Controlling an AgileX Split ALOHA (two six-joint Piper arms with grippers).
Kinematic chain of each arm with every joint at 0, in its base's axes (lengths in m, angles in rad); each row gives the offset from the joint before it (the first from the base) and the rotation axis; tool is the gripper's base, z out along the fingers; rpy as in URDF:
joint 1: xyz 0 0 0.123 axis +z
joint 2: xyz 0 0 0 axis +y
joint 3: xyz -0.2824 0 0.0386 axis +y
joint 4: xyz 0.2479 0 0.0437 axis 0.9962 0 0.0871
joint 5: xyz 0 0 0 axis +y
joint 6: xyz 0.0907 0 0.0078 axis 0.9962 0 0.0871
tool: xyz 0 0 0 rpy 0 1.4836 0
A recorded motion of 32 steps. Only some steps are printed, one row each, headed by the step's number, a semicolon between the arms.
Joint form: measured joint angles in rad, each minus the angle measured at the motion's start. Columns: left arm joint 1, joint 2, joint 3, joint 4, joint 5, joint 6; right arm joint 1, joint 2, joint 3, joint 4, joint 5, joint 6.
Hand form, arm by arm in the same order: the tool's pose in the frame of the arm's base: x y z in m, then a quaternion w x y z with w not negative. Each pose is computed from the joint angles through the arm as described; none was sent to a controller.
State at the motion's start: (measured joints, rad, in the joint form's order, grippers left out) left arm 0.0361 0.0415 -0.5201 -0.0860 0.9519 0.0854; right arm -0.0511 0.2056 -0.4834 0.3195 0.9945 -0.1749
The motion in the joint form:
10: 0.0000 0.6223 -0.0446 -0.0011 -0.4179 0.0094; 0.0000 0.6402 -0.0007 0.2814 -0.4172 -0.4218
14: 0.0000 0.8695 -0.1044 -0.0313 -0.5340 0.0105; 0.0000 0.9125 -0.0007 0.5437 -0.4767 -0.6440
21: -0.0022 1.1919 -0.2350 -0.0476 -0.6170 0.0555; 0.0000 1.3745 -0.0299 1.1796 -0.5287 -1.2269
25: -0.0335 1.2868 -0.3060 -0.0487 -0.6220 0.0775; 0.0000 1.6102 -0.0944 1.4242 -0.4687 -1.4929
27: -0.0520 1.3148 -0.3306 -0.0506 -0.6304 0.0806; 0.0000 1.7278 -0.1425 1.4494 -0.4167 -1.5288
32: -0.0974 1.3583 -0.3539 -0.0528 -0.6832 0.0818; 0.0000 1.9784 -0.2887 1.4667 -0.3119 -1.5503
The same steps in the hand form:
10: 0.1302 0.0007 0.2992 0.49126 0.00377 0.87099 -0.00557; 0.1524 0.0204 0.2529 0.39446 -0.07208 0.90831 0.11909
14: 0.1818 0.0022 0.2891 0.46016 -0.01015 0.88764 -0.01541; 0.1906 0.0246 0.2160 0.32909 -0.05114 0.92774 0.16849
21: 0.2512 0.0045 0.2667 0.41147 0.00023 0.91137 -0.00998; 0.2438 0.0285 0.1399 0.26247 0.00248 0.93801 0.22635
25: 0.2749 -0.0033 0.2638 0.40279 0.02376 0.91490 -0.01227; 0.2695 0.0314 0.0990 0.24190 0.00608 0.93661 0.25340
27: 0.2828 -0.0084 0.2641 0.40496 0.03258 0.91362 -0.01554; 0.2805 0.0346 0.0772 0.22039 0.00566 0.93535 0.27661
32: 0.2948 -0.0215 0.2622 0.41923 0.05062 0.90619 -0.02254; 0.3080 0.0405 0.0284 0.18505 0.01182 0.92721 0.32542

